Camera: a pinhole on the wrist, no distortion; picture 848 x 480 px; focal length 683.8 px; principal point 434.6 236.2 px. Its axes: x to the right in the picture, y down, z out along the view. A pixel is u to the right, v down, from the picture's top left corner.
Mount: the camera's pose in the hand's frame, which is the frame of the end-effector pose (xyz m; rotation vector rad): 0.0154 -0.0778 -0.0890 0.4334 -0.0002 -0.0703
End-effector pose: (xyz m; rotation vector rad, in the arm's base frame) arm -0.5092 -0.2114 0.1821 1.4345 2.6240 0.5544
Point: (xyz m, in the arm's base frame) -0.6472 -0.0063 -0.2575
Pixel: 694.6 437.9
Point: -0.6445 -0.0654 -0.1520
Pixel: 694.7 423.1
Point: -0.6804 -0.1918 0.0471
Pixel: 735.8 206.5
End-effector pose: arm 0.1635 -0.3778 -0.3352 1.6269 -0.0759 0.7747
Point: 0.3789 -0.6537 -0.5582
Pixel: 339.7 297.5
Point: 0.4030 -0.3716 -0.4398
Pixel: 814.0 156.9
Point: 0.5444 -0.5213 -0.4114
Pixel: 755.4 329.6
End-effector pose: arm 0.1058 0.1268 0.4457 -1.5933 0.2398 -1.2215
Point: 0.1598 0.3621 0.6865
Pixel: 429.6 134.7
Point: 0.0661 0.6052 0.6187
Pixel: 64.0 58.7
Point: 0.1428 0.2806 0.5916
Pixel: 389.8 269.9
